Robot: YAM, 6 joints.
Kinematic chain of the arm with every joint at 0, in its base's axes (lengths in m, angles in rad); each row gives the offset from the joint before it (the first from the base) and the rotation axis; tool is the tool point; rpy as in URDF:
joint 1: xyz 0 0 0.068 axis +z
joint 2: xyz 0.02 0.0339 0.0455 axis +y
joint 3: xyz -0.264 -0.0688 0 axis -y
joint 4: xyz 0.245 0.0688 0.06 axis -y
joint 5: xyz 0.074 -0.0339 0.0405 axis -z
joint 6: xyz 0.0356 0 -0.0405 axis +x
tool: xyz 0 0 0 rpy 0 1.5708 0
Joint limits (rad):
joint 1: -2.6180..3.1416
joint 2: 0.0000..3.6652
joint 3: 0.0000..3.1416
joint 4: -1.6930..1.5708
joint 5: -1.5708..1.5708
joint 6: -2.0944..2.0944
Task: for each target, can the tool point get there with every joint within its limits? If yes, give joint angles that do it. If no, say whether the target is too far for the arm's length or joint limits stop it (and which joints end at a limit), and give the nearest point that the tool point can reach.
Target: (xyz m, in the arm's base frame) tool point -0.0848 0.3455 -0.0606
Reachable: yes | joints 1.8718 2.5586 1.2765 -0.4112 0.6459 -1.4383
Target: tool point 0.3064 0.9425 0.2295
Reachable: no: too far | nearest point 0.1983 0.6100 0.1877 | short by 0.352 m
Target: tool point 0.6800 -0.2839 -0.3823
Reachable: no: too far | nearest point 0.4972 -0.2076 -0.2347 | short by 0.247 m
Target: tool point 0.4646 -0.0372 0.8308
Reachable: no: too far | nearest point 0.3494 -0.0280 0.6450 | short by 0.219 m
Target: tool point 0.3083 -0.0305 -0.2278
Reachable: yes | joints -0.2086 3.2084 1.3194 0.8677 -1.2666 0.3718
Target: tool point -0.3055 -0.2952 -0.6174
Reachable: no: too far | nearest point -0.2522 -0.2437 -0.3656 | short by 0.262 m
